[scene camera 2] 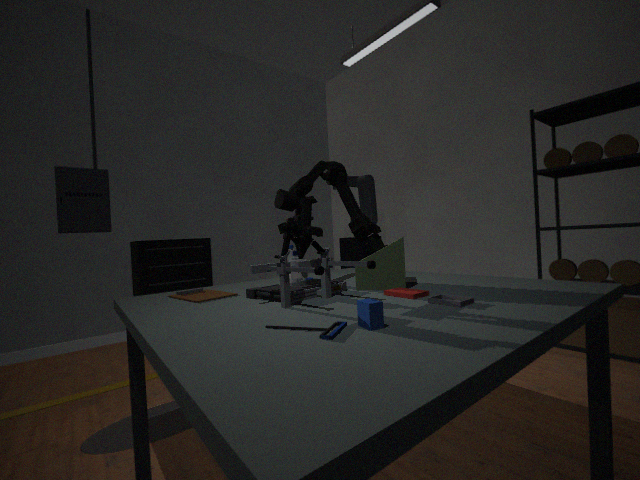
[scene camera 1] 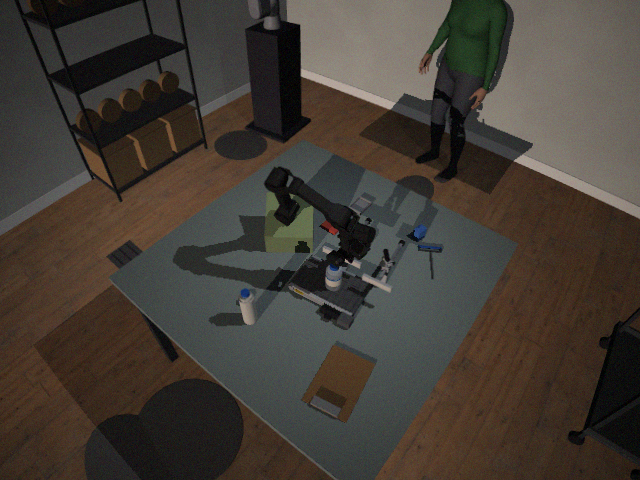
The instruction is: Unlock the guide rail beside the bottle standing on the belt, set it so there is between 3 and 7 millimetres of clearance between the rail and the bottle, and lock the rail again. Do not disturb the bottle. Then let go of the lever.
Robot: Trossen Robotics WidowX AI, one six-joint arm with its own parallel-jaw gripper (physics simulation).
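Places are measured from the arm's base along level axes (x down, y ahead, z right), in metres.
Pixels of known places: gripper, fingertip midpoint: (scene camera 2: pixel 300 259) (scene camera 1: pixel 350 262); arm's base at its link origin: (scene camera 2: pixel 378 250) (scene camera 1: pixel 286 216).
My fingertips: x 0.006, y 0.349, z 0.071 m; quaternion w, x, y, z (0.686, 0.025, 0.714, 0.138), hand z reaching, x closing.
For each thing: its top centre in the pictures, then the offset to it from my fingertips. "spot": a spot on its surface instead.
- dark belt at its top centre: (scene camera 2: pixel 301 284) (scene camera 1: pixel 330 283) dx +0.098, dy -0.049, dz +0.059 m
- white guide rail piece at a spot on its surface: (scene camera 2: pixel 263 268) (scene camera 1: pixel 382 283) spot: dx +0.018, dy +0.142, dz +0.013 m
- white length at a spot on its surface: (scene camera 1: pixel 328 251) spot: dx +0.015, dy -0.107, dz -0.014 m
- round black knob at its top centre: (scene camera 2: pixel 371 260) dx +0.006, dy -0.052, dz -0.257 m
- second white bottle at its top centre: (scene camera 1: pixel 244 292) dx -0.042, dy -0.233, dz +0.345 m
- red block at its top centre: (scene camera 2: pixel 405 290) (scene camera 1: pixel 335 221) dx +0.118, dy -0.214, dz -0.268 m
- grey tray at its top centre: (scene camera 2: pixel 450 297) (scene camera 1: pixel 360 204) dx +0.118, dy -0.174, dz -0.434 m
- blue block at its top centre: (scene camera 2: pixel 369 300) (scene camera 1: pixel 420 228) dx +0.076, dy +0.145, dz -0.397 m
- blue-headed tool at its top centre: (scene camera 2: pixel 301 326) (scene camera 1: pixel 431 261) dx +0.125, dy +0.251, dz -0.286 m
- clipboard at its top centre: (scene camera 1: pixel 339 379) (scene camera 2: pixel 202 291) dx +0.115, dy +0.180, dz +0.385 m
The bottle (scene camera 1: pixel 333 277) with a blue cap stands upright on the dark belt (scene camera 1: pixel 310 277) (scene camera 2: pixel 262 293). In scene camera 2 it is partly hidden behind the rail hardware. A white guide rail piece (scene camera 1: pixel 376 282) (scene camera 2: pixel 263 268) shows beside the belt on grey posts (scene camera 2: pixel 285 289). Another white length (scene camera 1: pixel 328 251) lies behind the bottle. Dark clamp parts (scene camera 1: pixel 386 254) and a round black knob (scene camera 2: pixel 371 264) show near the posts. My gripper (scene camera 1: pixel 336 259) (scene camera 2: pixel 303 255) is shut and empty, pointing down just behind the bottle's cap in scene camera 1. The rail-to-bottle gap and lock state are too small to tell.
A second white bottle (scene camera 1: pixel 248 308) stands left of the belt. A green block (scene camera 1: pixel 288 227) (scene camera 2: pixel 385 268), red block (scene camera 1: pixel 329 227) (scene camera 2: pixel 406 292), grey tray (scene camera 1: pixel 361 203) (scene camera 2: pixel 450 300), blue block (scene camera 1: pixel 420 231) (scene camera 2: pixel 370 314), blue-headed tool (scene camera 1: pixel 430 248) (scene camera 2: pixel 333 330) and clipboard (scene camera 1: pixel 343 374) (scene camera 2: pixel 204 296) lie around.
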